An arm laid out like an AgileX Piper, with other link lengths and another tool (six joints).
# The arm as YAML. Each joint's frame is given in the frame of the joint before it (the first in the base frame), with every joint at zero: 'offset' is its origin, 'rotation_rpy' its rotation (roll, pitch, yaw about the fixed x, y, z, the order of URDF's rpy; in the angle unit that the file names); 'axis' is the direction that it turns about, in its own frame. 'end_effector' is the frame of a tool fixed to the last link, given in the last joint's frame.
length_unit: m
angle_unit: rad
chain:
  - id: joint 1
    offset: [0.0, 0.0, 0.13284]
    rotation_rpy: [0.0, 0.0, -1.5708]
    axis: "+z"
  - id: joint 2
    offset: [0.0, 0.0, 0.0]
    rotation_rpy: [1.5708, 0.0, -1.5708]
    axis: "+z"
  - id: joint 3
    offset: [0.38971, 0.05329, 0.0]
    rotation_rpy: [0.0, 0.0, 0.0]
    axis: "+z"
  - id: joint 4
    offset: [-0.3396, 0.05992, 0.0]
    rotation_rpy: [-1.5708, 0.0, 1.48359]
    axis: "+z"
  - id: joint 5
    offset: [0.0, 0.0, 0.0]
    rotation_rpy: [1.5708, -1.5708, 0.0]
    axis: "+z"
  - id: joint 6
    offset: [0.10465, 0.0, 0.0]
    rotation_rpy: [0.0, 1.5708, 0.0]
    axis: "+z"
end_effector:
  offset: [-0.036, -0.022, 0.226]
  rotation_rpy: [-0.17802, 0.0, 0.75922]
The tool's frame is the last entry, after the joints.
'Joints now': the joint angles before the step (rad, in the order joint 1, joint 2, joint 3, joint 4, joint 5, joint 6). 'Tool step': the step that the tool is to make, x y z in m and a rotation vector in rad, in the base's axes. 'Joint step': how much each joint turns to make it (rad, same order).
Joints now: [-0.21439, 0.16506, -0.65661, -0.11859, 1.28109, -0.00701]
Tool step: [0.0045, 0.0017, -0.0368, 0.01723, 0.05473, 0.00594]
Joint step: [0.00008, -0.00001, 0.07824, 0.00744, -0.02122, 0.00008]
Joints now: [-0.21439, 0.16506, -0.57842, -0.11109, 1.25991, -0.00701]
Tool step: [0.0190, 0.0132, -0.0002, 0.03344, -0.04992, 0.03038]
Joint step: [-0.00033, 0.00019, 0.03955, 0.05275, -0.08169, -0.00032]
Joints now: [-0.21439, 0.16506, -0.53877, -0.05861, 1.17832, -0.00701]
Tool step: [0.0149, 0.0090, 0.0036, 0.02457, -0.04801, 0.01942]
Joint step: [-0.00044, -0.00014, 0.02833, 0.03966, -0.06992, -0.00045]
